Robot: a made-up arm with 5 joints.
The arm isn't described. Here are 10 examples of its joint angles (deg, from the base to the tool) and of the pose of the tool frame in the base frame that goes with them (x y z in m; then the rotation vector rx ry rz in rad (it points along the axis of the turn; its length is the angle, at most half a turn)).
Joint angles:
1: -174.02 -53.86 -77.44 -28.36 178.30
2: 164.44 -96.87 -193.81 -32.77 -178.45
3: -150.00 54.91 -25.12 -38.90 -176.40
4: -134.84 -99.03 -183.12 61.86 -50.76
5: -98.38 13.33 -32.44 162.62 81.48
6: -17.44 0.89 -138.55 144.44 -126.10
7: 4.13 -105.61 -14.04 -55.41 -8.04
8: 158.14 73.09 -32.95 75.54 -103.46
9: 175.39 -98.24 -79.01 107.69 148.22
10: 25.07 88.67 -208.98 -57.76 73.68
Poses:
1: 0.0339 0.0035 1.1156 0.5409 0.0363 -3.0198
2: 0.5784 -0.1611 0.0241 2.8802 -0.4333 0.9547
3: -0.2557 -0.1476 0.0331 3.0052 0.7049 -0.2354
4: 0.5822 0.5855 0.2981 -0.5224 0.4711 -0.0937
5: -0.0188 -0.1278 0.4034 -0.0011 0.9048 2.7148
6: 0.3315 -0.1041 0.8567 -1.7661 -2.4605 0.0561
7: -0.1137 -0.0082 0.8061 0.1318 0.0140 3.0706
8: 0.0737 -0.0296 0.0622 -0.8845 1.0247 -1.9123
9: 0.1672 -0.0135 0.8567 -2.2583 -0.5457 1.5329
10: 0.4051 0.1895 0.7817 -0.0334 0.0151 -1.4179
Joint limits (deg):
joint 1: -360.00..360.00
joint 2: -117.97..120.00
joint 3: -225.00..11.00
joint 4: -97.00..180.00
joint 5: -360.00..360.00
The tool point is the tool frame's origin. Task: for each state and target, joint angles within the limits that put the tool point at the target. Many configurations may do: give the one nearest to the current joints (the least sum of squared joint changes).
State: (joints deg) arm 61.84 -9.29 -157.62 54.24 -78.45
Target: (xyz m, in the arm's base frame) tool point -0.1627 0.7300 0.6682
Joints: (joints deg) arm 102.56 33.48 -128.53 62.75 -78.45
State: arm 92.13 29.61 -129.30 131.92 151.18
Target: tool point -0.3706 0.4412 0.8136
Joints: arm 130.03 22.60 -146.75 108.56 151.18
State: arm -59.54 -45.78 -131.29 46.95 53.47
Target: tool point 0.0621 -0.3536 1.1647
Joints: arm -80.04 -5.34 -131.01 38.73 53.47
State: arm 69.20 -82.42 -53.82 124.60 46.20
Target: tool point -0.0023 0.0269 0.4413
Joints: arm 94.88 -84.79 -14.37 151.45 46.20
